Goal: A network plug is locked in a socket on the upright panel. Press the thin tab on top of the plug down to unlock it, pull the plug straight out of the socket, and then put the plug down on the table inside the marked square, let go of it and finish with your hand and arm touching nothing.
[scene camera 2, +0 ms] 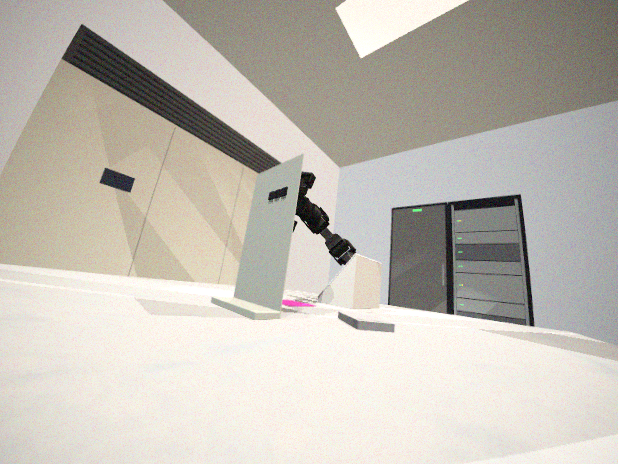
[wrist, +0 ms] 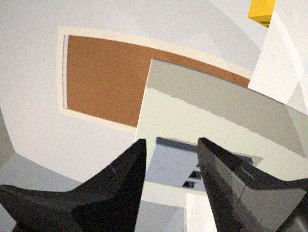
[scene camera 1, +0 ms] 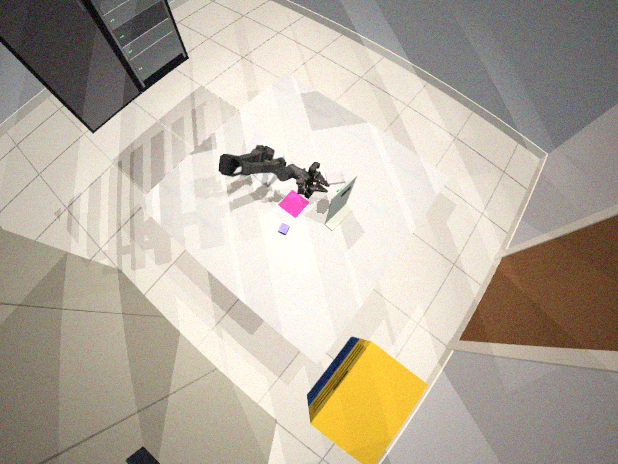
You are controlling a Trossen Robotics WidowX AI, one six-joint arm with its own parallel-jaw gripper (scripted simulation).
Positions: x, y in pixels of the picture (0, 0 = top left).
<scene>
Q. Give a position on an upright grey panel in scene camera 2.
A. At 258, 295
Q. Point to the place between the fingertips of my gripper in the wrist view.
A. At 172, 144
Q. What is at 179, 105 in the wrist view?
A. An upright grey panel.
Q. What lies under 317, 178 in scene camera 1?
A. My gripper.
</scene>
